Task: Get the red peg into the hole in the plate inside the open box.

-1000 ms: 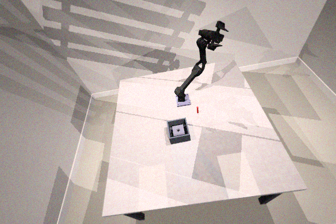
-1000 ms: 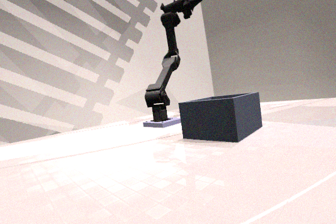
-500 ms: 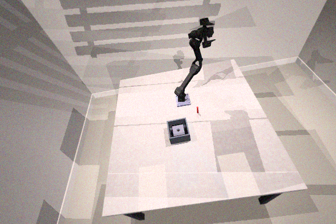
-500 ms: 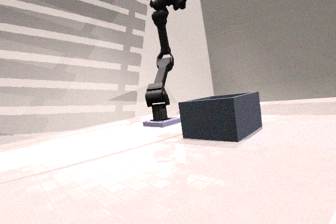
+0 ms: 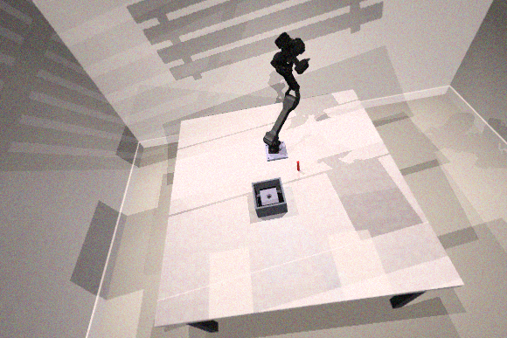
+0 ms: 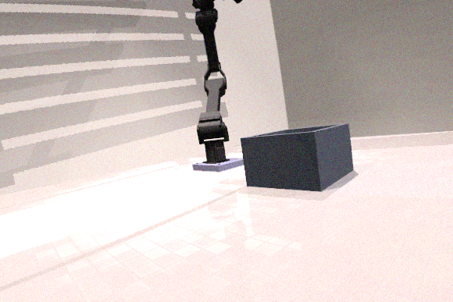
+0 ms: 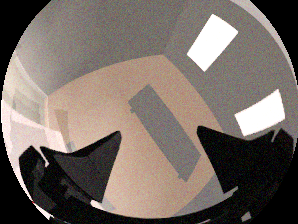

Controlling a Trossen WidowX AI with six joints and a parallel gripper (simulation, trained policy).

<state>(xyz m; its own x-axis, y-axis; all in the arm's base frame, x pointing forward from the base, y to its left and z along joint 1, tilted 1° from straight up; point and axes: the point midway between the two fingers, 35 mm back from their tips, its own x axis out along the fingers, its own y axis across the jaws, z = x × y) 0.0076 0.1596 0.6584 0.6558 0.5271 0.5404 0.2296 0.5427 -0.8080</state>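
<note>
Right now the red peg is 650 mm below my gripper tip, 110 mm ahead of it and 50 mm to the right of it. Round my gripper tip: blue-grey box 670 mm below, 310 mm ahead, 210 mm to the right.
</note>
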